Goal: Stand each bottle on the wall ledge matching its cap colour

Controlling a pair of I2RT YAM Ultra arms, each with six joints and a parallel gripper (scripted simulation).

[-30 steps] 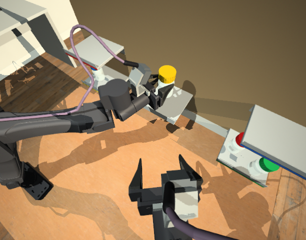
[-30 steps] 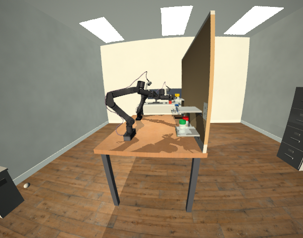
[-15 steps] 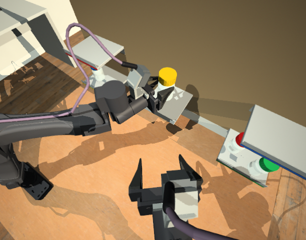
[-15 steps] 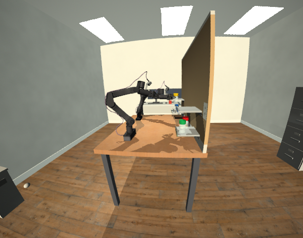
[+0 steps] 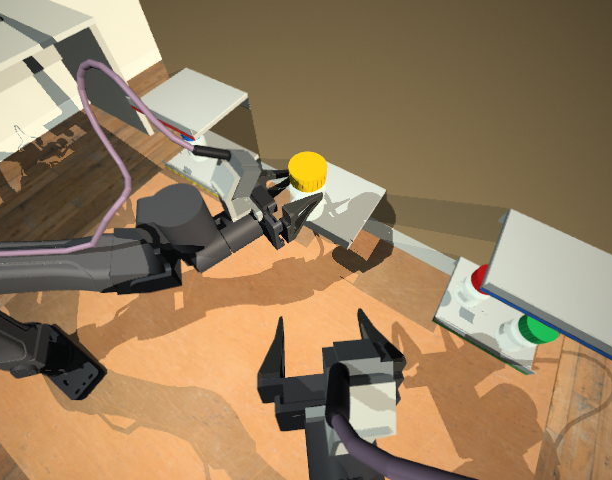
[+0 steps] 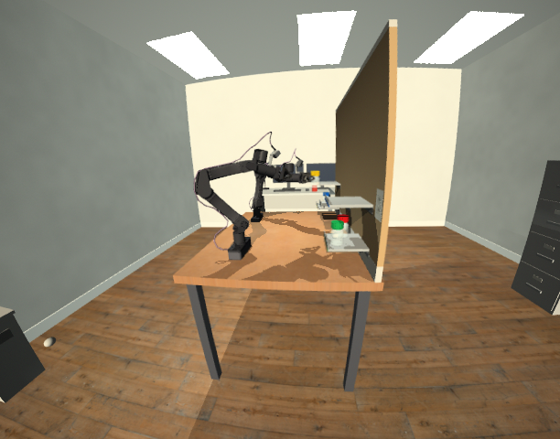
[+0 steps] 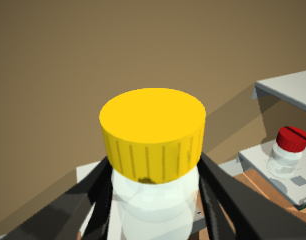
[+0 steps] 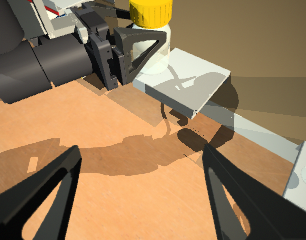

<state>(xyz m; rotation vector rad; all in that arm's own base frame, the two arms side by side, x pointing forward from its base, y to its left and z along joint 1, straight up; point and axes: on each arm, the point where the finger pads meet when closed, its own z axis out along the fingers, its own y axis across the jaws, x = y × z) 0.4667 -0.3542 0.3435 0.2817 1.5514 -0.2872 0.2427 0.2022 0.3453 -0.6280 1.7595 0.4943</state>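
My left hand is 420 mm to the right of the blue-capped bottle, 210 mm above it and 150 mm short of it. Also, from my left hand: yellow-capped bottle (20 mm below); red-capped bottle (350 mm to the right, 210 mm below, 90 mm ahead); brown wall (220 mm ahead, 90 mm above, 30 mm to the right).
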